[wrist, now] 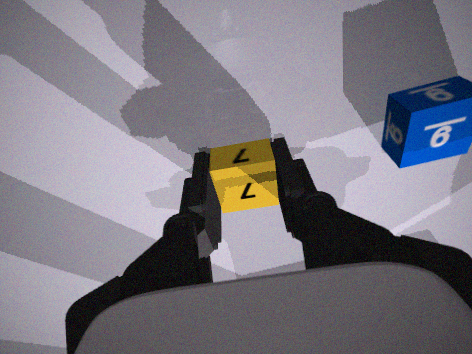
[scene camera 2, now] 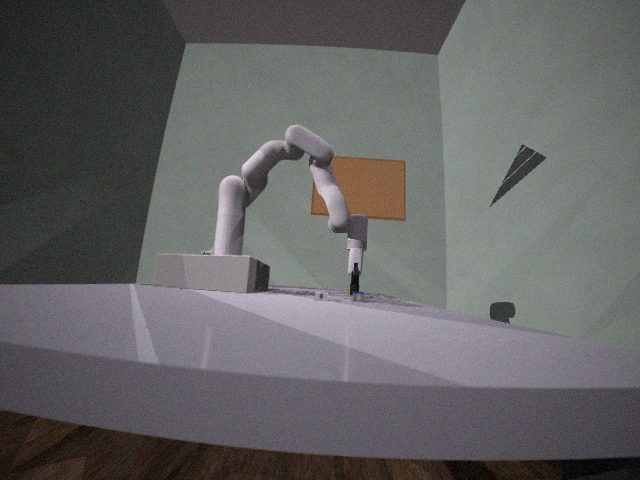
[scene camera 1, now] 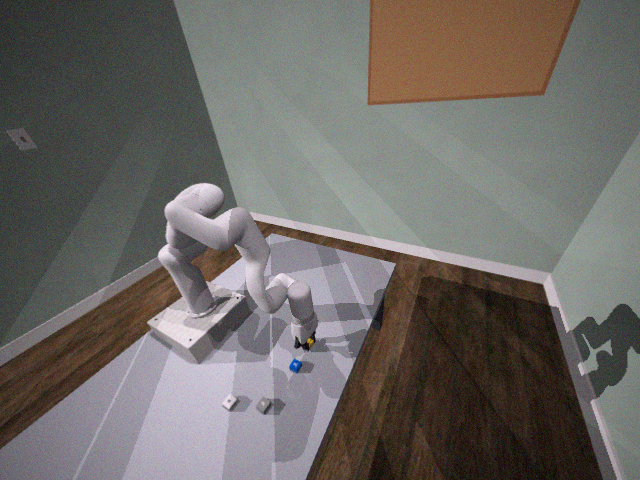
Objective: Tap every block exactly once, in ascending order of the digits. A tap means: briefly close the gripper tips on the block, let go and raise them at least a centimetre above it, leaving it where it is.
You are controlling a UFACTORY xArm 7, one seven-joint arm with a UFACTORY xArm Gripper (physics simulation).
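My gripper (scene camera 1: 305,345) (scene camera 2: 354,292) (wrist: 243,166) is shut on the yellow block (scene camera 1: 310,342) (wrist: 247,195), which carries a 7. In the wrist view one black finger lies against each side of it, low at the table top. The blue block (scene camera 1: 295,365) (wrist: 440,132) sits apart, beyond the right finger in the wrist view. It carries a digit with a bar, 6 or 9. A white block (scene camera 1: 229,401) (scene camera 2: 320,296) and a grey block (scene camera 1: 263,405) (scene camera 2: 357,298) lie farther away in scene camera 1. Their digits are too small to read.
The robot's base stands on a pale plinth (scene camera 1: 180,330) (scene camera 2: 201,271) on the light table (scene camera 1: 175,413) (scene camera 2: 289,413). The table's right edge runs past the blocks in scene camera 1, with dark wooden floor (scene camera 1: 480,372) beyond it. Broad shadows cross the table.
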